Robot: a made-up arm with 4 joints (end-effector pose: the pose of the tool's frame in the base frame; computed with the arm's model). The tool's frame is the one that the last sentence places. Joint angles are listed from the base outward.
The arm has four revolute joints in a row. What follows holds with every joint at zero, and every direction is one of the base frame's. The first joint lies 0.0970 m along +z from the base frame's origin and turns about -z. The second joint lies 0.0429 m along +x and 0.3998 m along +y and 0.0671 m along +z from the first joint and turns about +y. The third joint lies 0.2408 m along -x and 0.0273 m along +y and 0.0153 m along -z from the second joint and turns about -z. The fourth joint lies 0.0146 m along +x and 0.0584 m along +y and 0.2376 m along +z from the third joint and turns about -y. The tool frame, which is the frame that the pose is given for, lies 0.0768 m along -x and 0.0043 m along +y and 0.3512 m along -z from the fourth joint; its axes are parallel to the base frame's.
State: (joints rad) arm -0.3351 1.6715 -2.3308 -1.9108
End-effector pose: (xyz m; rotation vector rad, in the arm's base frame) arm 0.3787 0.3151 0.2081 0.4724 -0.9899 -2.4263
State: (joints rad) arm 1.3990 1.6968 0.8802 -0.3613
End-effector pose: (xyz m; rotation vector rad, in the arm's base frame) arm 0.5985 0.1006 0.4796 0.8580 2.2024 -1.6058
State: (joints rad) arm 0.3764 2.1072 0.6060 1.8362
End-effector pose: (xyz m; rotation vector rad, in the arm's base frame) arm 0.2812 0.1747 -0.0464 -0.4997 0.3621 -0.1272
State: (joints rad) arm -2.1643 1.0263 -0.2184 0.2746
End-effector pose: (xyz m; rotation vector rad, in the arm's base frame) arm -0.3064 -0.4329 0.2810 -0.7516 0.5925 2.2123
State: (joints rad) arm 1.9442 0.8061 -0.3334 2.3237
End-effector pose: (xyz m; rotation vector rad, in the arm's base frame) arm 0.4176 -0.5575 0.4135 -1.1791 -1.3116 -1.4912
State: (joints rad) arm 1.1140 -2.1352 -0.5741 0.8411
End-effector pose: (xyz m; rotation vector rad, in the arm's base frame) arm 0.6052 0.1335 0.1286 -1.8306 -2.0304 0.4220
